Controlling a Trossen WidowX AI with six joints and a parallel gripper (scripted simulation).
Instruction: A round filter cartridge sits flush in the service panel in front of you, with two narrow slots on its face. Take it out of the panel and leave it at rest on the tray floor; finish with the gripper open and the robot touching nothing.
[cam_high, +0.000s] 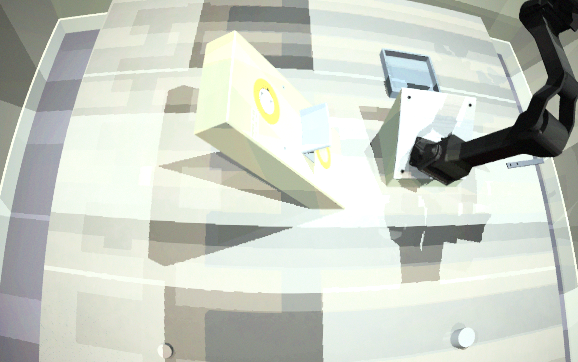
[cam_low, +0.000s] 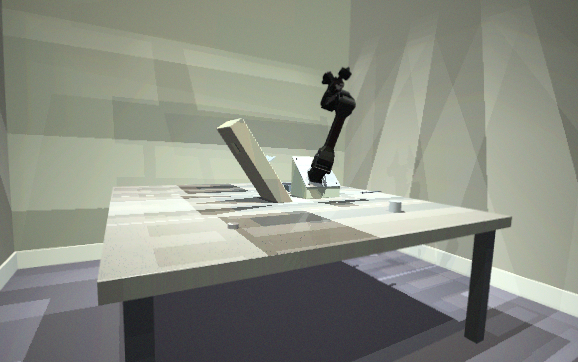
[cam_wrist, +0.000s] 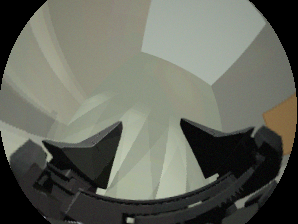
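The round filter cartridge is 620 mm ahead of my gripper tip, 250 mm to the left of it and 420 mm below it. The rest, counted from my gripper tip: tray (250 mm ahead, 90 mm to the right, 650 mm below); cream service panel (570 mm ahead, 240 mm to the left, 490 mm below).
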